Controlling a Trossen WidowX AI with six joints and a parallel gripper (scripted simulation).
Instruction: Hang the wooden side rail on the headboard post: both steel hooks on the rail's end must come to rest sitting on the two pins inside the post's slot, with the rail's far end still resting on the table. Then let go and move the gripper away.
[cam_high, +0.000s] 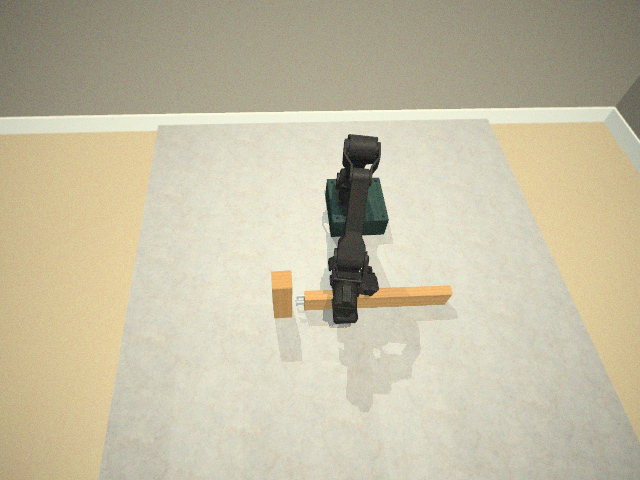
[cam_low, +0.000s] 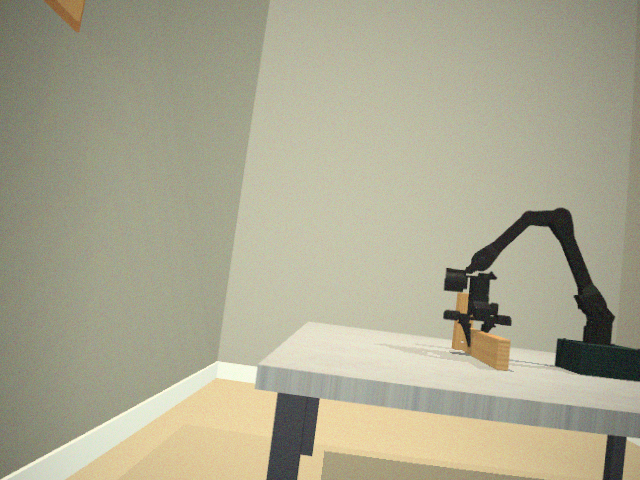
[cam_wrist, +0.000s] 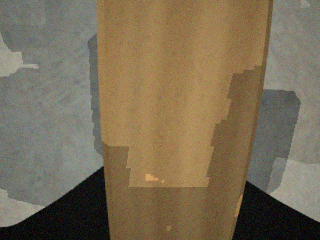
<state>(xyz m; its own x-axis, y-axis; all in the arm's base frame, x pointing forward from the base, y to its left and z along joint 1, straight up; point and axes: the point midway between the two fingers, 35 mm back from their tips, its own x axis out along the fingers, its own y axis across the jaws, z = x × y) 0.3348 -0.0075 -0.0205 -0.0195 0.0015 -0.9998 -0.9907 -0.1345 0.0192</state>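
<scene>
The headboard post is 15 cm to the right of my gripper tip, 6 cm above it and 3 cm ahead of it.
</scene>
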